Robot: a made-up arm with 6 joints. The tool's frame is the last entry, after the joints.
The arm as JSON. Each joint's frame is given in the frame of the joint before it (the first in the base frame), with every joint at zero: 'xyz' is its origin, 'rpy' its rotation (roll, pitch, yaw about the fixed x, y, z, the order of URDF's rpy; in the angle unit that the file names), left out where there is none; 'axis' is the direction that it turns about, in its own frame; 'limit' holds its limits. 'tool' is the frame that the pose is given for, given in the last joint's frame.
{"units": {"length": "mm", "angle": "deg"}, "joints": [
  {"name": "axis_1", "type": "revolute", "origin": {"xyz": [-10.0, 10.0, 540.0]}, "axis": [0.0, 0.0, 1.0], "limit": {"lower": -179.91, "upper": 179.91}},
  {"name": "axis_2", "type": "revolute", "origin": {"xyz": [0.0, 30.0, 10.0]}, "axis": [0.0, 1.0, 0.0], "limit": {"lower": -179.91, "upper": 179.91}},
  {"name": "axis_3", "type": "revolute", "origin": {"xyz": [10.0, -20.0, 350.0]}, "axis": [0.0, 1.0, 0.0], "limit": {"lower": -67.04, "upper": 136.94}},
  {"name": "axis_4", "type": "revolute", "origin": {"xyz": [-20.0, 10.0, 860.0]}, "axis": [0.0, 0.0, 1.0], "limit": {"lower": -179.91, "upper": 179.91}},
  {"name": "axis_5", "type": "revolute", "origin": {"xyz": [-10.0, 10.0, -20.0]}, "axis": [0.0, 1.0, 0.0], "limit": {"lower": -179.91, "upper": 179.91}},
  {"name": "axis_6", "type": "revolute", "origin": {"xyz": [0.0, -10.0, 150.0]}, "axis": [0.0, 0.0, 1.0], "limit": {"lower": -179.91, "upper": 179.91}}
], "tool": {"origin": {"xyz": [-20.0, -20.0, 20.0], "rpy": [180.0, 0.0, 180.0]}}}
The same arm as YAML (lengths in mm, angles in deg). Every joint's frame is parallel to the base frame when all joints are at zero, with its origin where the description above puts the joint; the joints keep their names.
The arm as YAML. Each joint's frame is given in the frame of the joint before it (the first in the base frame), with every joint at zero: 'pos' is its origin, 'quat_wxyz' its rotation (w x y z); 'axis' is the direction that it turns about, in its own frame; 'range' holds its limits. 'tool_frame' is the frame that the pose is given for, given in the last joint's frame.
length_unit: mm
angle_unit: deg
joints:
  - joint: axis_1
    pos: [-10.0, 10.0, 540.0]
    quat_wxyz: [1.0, 0.0, 0.0, 0.0]
    axis: [0.0, 0.0, 1.0]
    range: [-179.91, 179.91]
  - joint: axis_2
    pos: [0.0, 30.0, 10.0]
    quat_wxyz: [1.0, 0.0, 0.0, 0.0]
    axis: [0.0, 1.0, 0.0]
    range: [-179.91, 179.91]
  - joint: axis_3
    pos: [10.0, -20.0, 350.0]
    quat_wxyz: [1.0, 0.0, 0.0, 0.0]
    axis: [0.0, 1.0, 0.0]
    range: [-67.04, 136.94]
  - joint: axis_4
    pos: [-20.0, 10.0, 860.0]
    quat_wxyz: [1.0, 0.0, 0.0, 0.0]
    axis: [0.0, 0.0, 1.0]
    range: [-179.91, 179.91]
  - joint: axis_5
    pos: [-10.0, 10.0, -20.0]
    quat_wxyz: [1.0, 0.0, 0.0, 0.0]
    axis: [0.0, 1.0, 0.0]
    range: [-179.91, 179.91]
  - joint: axis_6
    pos: [0.0, -10.0, 150.0]
    quat_wxyz: [1.0, 0.0, 0.0, 0.0]
    axis: [0.0, 0.0, 1.0]
    range: [-179.91, 179.91]
tool_frame:
  pos: [-20.0, -20.0, 20.0]
  quat_wxyz: [0.0, 0.0, 1.0, 0.0]

